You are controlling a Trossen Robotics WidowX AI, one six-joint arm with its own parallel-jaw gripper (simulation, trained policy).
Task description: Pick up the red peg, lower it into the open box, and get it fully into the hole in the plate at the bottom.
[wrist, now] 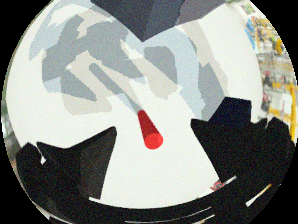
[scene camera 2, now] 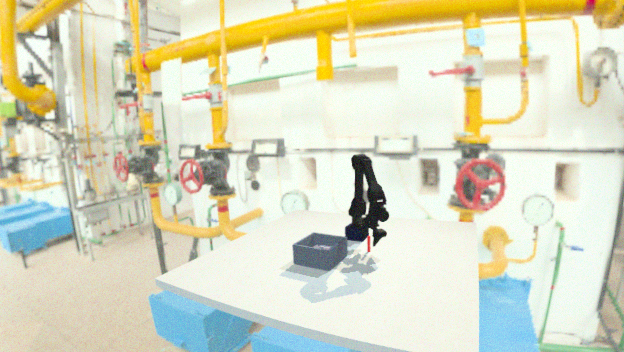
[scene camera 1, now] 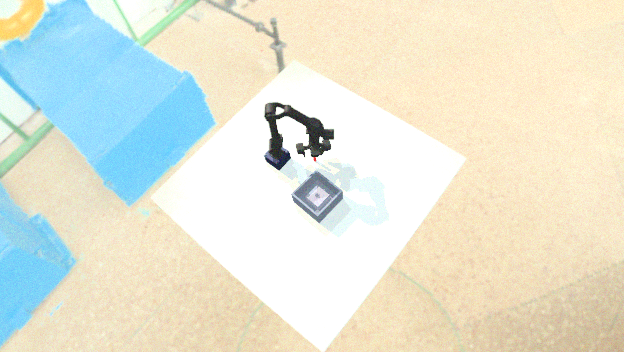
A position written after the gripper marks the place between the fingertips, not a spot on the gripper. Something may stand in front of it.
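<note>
The gripper [wrist: 154, 126] is visible, as is a grey box [scene camera 1: 316, 178].
</note>
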